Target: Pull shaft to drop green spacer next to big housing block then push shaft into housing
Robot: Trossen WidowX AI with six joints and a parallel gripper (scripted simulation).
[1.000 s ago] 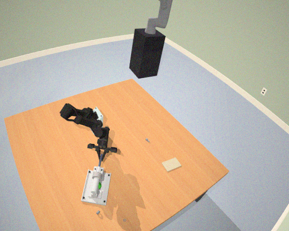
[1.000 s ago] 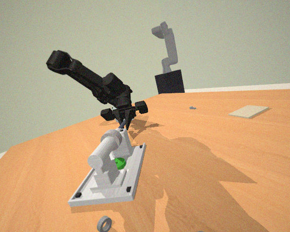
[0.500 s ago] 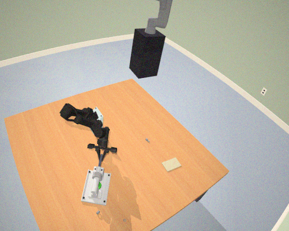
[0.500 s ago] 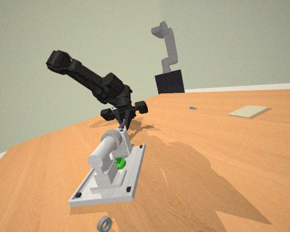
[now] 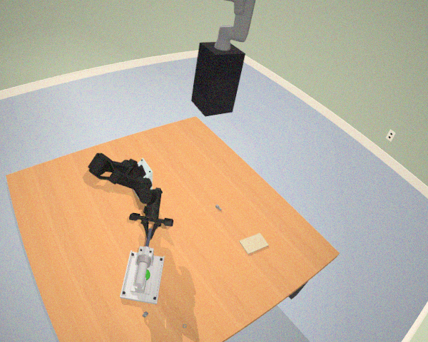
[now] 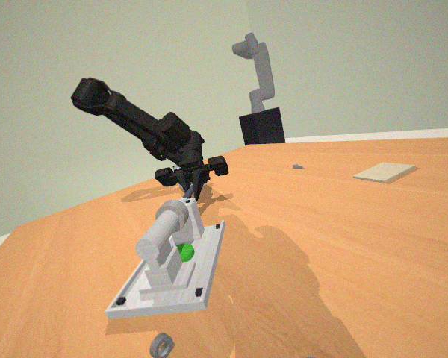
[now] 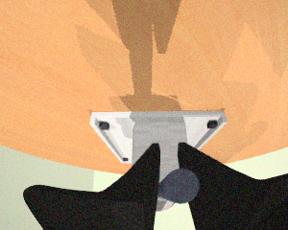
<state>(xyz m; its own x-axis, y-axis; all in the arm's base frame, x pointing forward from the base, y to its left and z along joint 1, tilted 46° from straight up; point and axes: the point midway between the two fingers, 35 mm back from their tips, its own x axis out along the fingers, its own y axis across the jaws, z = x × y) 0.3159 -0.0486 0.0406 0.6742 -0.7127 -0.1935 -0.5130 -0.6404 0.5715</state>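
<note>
My gripper tip is now 50 mm short of the shaft, 30 mm to the left of it and 30 mm below it. Also, from my gripper tip: grey bolt: 400 mm to the left, 90 mm behind, 50 mm below; green spacer: 130 mm ahead, 80 mm to the right, 40 mm below; flat beige tile: 450 mm to the left, 170 mm ahead, 50 mm below.
</note>
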